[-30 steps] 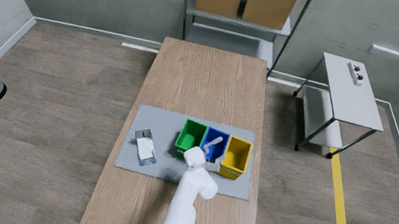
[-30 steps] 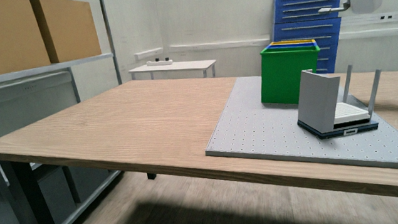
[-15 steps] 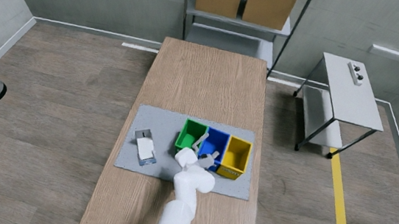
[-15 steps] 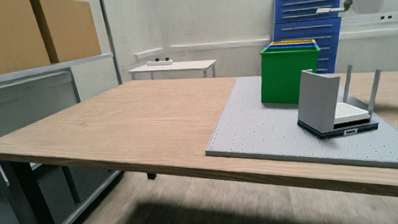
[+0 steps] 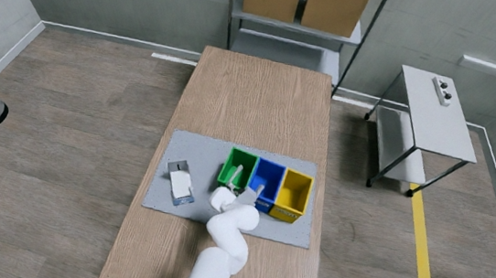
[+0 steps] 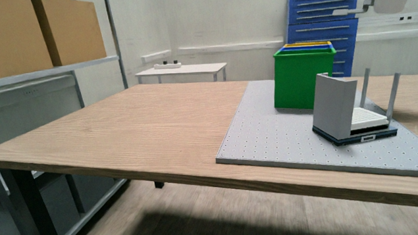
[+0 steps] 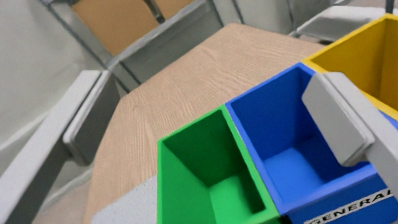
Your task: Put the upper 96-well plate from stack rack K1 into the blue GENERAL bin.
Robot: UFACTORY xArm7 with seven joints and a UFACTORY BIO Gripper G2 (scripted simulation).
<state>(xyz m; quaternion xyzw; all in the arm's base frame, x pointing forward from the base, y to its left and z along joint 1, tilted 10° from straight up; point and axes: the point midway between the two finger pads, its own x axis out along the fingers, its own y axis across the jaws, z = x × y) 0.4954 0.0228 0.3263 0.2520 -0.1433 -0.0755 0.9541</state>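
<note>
Now: hand 3 cm past the white 96-well plate, 30 cm to the right of it and 27 cm above it. The rest, counted from my hand: green bin 9 cm ahead, 6 cm to the left, 22 cm below; yellow bin 9 cm ahead, 20 cm to the right, 22 cm below; blue general bin 9 cm ahead, 7 cm to the right, 22 cm below.
</note>
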